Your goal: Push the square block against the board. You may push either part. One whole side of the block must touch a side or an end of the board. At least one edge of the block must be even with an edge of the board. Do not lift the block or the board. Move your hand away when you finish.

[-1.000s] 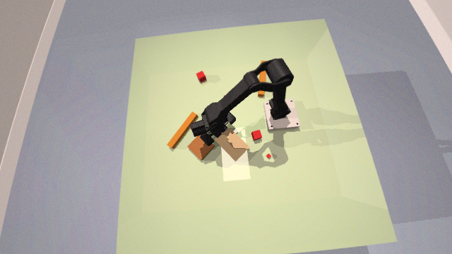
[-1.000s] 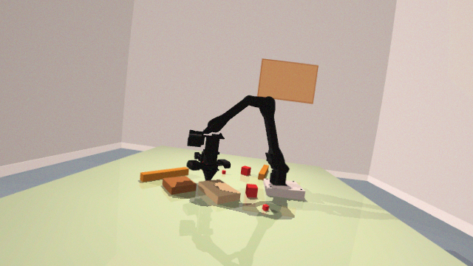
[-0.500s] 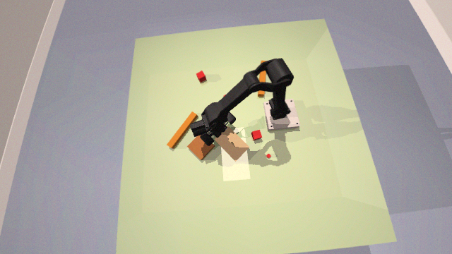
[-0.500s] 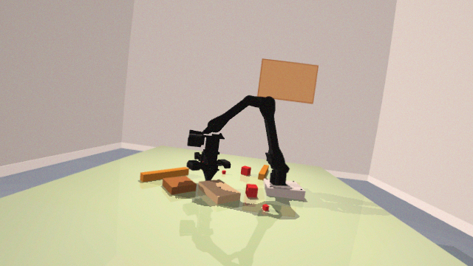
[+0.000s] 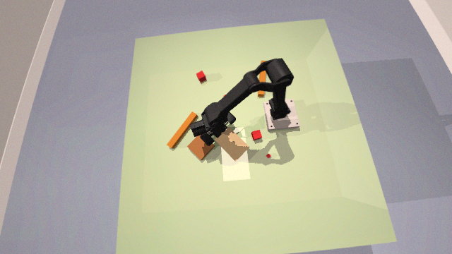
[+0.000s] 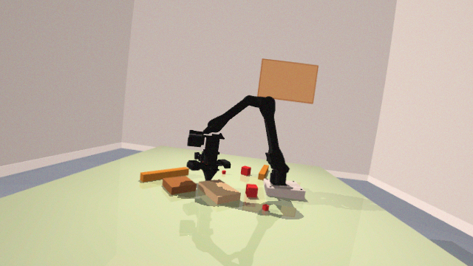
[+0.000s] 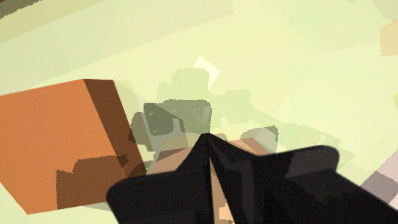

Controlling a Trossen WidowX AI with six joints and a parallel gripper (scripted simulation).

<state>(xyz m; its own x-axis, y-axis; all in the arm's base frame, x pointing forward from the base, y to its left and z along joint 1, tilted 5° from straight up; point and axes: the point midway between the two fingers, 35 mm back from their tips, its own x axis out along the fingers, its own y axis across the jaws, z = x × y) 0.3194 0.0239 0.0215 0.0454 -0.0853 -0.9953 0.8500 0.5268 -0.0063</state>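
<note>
The flat peach board is 8 cm to the left of my gripper tip, 5 cm behind it and 1 cm above it. The rest, counted from my gripper tip: dark brown square block 11 cm ahead, 5 cm to the left, 1 cm above.
</note>
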